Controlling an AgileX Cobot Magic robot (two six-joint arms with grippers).
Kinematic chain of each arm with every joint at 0, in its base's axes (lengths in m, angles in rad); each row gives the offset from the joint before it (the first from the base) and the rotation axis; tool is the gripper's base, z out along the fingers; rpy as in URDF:
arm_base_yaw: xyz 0 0 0.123 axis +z
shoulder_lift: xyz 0 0 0 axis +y
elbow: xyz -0.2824 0 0.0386 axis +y
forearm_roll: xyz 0.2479 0 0.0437 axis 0.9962 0 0.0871
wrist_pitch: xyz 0 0 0 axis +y
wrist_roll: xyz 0.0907 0 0.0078 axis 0.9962 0 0.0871
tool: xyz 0 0 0 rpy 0 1.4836 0
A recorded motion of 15 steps. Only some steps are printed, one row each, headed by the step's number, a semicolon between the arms.
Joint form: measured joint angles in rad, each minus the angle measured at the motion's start. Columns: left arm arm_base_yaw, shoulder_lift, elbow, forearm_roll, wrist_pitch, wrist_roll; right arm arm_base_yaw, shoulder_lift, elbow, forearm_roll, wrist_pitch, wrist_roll.
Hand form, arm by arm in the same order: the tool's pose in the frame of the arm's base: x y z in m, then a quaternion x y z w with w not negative. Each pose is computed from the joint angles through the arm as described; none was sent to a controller.
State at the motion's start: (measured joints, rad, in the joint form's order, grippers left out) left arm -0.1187 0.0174 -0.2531 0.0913 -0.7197 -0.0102; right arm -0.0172 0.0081 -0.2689 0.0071 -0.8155 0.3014
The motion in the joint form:
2: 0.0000 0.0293 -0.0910 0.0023 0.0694 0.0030; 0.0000 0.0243 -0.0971 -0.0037 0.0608 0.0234
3: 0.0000 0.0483 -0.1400 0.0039 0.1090 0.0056; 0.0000 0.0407 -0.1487 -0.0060 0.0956 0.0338
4: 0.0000 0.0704 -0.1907 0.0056 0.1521 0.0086; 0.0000 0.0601 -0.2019 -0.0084 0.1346 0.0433
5: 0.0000 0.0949 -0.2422 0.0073 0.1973 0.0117; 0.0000 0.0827 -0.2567 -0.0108 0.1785 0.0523
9: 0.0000 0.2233 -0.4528 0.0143 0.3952 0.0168; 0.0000 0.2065 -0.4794 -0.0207 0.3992 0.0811
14: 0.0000 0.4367 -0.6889 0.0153 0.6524 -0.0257; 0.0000 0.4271 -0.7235 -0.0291 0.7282 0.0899
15: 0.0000 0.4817 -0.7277 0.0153 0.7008 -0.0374; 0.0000 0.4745 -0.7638 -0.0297 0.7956 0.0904
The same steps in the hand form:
2: -0.0099 -0.0040 0.3672 0.05185 0.26198 -0.03225 0.96314; -0.0259 0.0002 0.3772 0.03478 0.19327 0.15119 0.96880
3: -0.0116 -0.0036 0.3787 0.05206 0.26654 -0.02913 0.96198; -0.0296 0.0004 0.3894 0.03481 0.19306 0.15559 0.96815
4: -0.0127 -0.0032 0.3904 0.05240 0.27343 -0.02571 0.96012; -0.0326 0.0006 0.4019 0.03527 0.19556 0.15936 0.96701
5: -0.0132 -0.0029 0.4021 0.05278 0.28208 -0.02220 0.95768; -0.0347 0.0008 0.4145 0.03634 0.20120 0.16271 0.96526
9: -0.0050 -0.0025 0.4478 0.05403 0.33684 -0.01135 0.93994; -0.0301 0.0010 0.4629 0.04813 0.25924 0.17002 0.94951
14: 0.0343 -0.0047 0.4908 0.04548 0.44557 -0.02316 0.89379; 0.0153 -0.0001 0.5060 0.07739 0.39994 0.16037 0.89908
15: 0.0455 -0.0056 0.4960 0.04276 0.47006 -0.02679 0.88119; 0.0284 -0.0005 0.5106 0.08449 0.43291 0.15724 0.88359

